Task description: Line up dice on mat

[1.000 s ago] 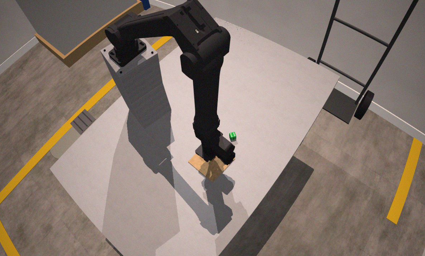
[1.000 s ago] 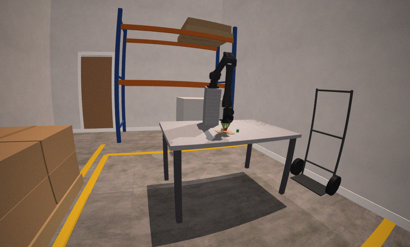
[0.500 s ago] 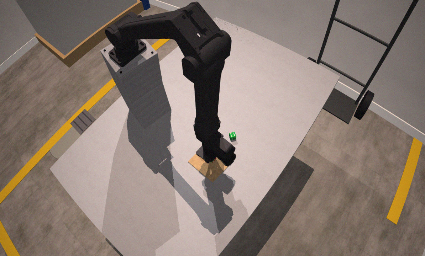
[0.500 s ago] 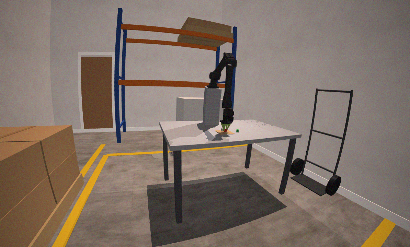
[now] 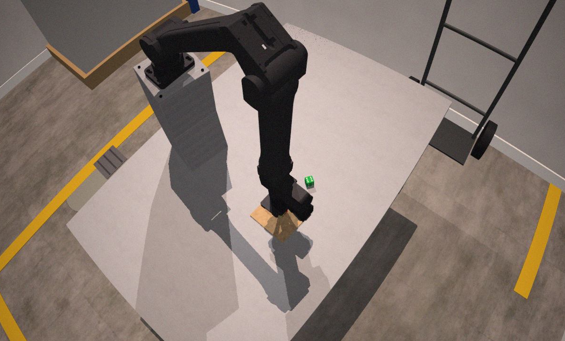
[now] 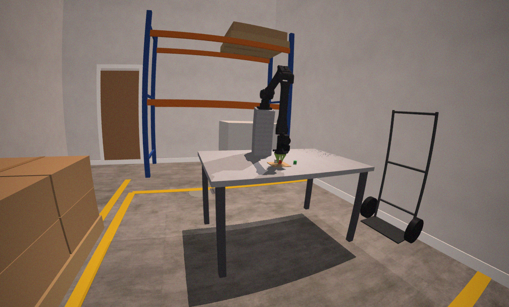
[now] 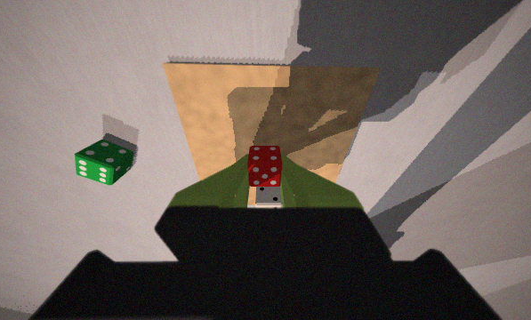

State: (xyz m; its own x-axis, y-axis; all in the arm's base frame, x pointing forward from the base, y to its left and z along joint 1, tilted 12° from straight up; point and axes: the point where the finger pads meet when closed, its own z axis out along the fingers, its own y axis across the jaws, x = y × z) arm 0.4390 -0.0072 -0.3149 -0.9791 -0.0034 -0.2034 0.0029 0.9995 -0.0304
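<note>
My gripper is now right at the red die. The rest, counted from my hand: green die: 140 mm to the left, 10 mm below; then tan mat: 20 mm below; then white die: 50 mm behind.
</note>
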